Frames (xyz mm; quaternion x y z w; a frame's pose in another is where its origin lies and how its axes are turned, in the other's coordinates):
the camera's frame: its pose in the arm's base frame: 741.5 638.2 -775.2 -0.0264 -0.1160 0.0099 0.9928
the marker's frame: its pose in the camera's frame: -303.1 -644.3 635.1 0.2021 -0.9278 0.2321 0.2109
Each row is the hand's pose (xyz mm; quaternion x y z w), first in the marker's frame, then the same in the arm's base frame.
Working: the marker's frame: its pose in the arm's base frame: 308.7 18.9 -192.5 0.1773 -0.9375 0.2805 0.1048

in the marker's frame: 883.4 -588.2 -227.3 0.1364 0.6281 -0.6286 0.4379
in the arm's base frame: -247.5 -553.6 543.0 0.5051 -0.1950 0.2962 0.7868
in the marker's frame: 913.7 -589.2 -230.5 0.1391 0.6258 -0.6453 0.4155
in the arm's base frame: -274.5 -560.8 555.1 0.5177 -0.1705 0.2903 0.7865
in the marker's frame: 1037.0 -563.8 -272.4 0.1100 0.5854 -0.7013 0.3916
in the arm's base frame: -393.2 -551.2 613.5 0.5743 -0.1506 0.2433 0.7670
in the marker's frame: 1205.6 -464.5 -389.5 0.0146 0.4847 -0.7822 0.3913
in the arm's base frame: -575.0 -454.0 711.0 0.6683 -0.1732 0.1274 0.7122
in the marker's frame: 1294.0 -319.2 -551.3 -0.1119 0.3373 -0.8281 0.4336
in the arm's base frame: -697.1 -273.8 799.0 0.7469 -0.2557 -0.0103 0.6137
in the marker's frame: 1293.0 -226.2 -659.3 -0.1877 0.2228 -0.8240 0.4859
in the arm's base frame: -722.1 -140.2 841.9 0.7765 -0.3387 -0.0865 0.5242
